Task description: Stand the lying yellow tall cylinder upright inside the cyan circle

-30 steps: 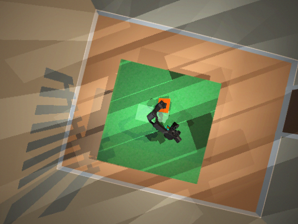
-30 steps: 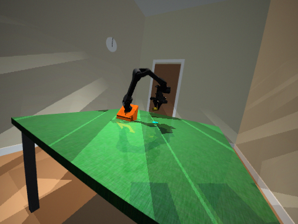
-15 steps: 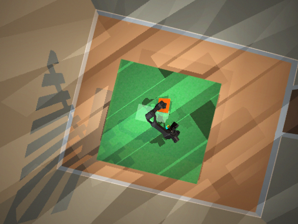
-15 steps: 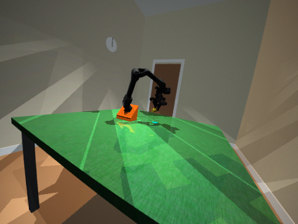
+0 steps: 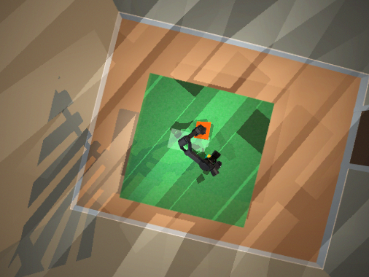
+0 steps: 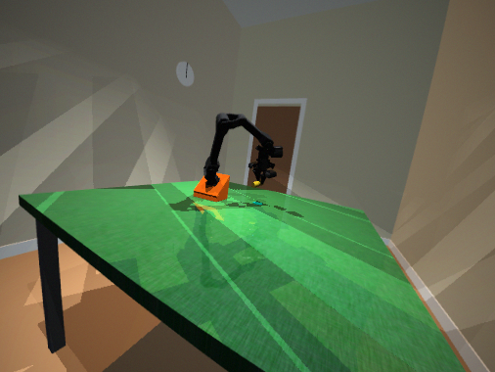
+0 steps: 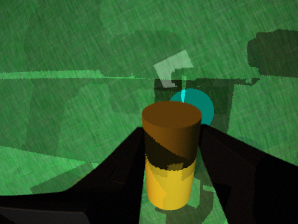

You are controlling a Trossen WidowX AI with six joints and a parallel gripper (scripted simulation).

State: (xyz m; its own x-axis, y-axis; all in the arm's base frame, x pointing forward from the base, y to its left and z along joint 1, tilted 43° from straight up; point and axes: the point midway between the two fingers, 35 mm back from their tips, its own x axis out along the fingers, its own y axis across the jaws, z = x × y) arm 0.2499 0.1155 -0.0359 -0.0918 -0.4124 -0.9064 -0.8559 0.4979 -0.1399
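The cyan circle is 12 cm below my gripper tip, 2 cm to the right of it and 1 cm ahead of it. The rest, counted from my gripper tip: yellow tall cylinder (2 cm to the right, 1 cm below, 1 cm behind).
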